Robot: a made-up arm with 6 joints.
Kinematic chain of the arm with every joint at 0, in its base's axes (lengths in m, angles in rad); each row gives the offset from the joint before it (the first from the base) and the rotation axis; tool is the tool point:
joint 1: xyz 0 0 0.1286 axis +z
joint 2: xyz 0 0.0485 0 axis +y
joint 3: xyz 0 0 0.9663 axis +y
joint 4: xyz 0 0 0.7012 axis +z
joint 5: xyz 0 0 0 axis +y
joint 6: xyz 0 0 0.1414 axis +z
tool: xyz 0 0 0
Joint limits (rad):
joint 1: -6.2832..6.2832
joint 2: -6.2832..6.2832
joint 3: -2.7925..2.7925
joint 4: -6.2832..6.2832
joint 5: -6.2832..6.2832
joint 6: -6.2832..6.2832
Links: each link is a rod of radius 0.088 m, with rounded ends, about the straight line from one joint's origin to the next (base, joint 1, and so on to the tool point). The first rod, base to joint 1, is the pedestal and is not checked.
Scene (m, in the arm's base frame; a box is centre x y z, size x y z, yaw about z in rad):
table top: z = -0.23
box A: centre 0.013 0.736 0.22 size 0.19 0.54 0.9 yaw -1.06
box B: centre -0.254 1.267 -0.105 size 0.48 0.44 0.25 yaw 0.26
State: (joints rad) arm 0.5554 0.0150 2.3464 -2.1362 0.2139 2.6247
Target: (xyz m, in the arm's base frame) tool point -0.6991 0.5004 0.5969
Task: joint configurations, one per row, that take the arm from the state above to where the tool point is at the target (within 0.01 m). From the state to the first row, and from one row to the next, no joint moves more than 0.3 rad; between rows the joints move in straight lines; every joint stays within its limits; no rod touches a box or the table.
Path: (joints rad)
1: 0.8368 -0.1444 2.1428 -1.9633 0.0275 2.7215
2: 1.1182 -0.3037 1.9392 -1.7904 -0.1590 2.8183
3: 1.3995 -0.4631 1.7356 -1.6174 -0.3454 2.9151
4: 1.6648 -0.3036 1.8029 -1.7458 -0.2651 2.8425
5: 1.9300 -0.1441 1.8702 -1.8742 -0.1848 2.7699
6: 2.1953 0.0153 1.9375 -2.0026 -0.1045 2.6973
7: 2.4605 0.1748 2.0048 -2.1309 -0.0242 2.6247

